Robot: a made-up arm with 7 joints. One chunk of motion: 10 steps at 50 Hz.
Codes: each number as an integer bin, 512 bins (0 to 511) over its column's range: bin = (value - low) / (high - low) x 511, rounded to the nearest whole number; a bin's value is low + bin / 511 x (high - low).
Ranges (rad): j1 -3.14..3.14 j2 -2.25..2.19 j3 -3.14..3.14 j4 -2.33..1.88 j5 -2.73..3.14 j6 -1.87..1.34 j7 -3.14..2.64
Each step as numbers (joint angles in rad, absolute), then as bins.
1 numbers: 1.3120 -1.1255 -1.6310 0.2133 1.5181 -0.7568 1.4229
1 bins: 362 129 123 309 370 177 403
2 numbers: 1.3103 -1.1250 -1.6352 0.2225 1.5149 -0.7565 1.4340
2 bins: 362 129 122 310 370 177 404
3 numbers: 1.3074 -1.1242 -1.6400 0.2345 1.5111 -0.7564 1.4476
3 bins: 362 130 122 311 369 177 406
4 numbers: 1.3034 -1.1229 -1.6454 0.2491 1.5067 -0.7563 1.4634
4 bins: 362 130 122 313 369 177 407
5 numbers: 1.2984 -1.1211 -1.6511 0.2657 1.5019 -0.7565 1.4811
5 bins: 361 130 121 315 368 177 409
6 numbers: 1.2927 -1.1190 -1.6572 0.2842 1.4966 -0.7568 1.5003
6 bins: 361 130 121 317 368 177 410
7 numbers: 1.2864 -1.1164 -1.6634 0.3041 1.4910 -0.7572 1.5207
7 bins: 360 130 120 320 367 177 412
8 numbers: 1.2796 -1.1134 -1.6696 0.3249 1.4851 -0.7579 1.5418
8 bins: 360 131 120 322 367 177 414
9 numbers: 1.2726 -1.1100 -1.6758 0.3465 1.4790 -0.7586 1.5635
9 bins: 359 131 119 325 366 177 416
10 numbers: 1.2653 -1.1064 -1.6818 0.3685 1.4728 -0.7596 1.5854
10 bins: 358 132 119 328 366 177 418
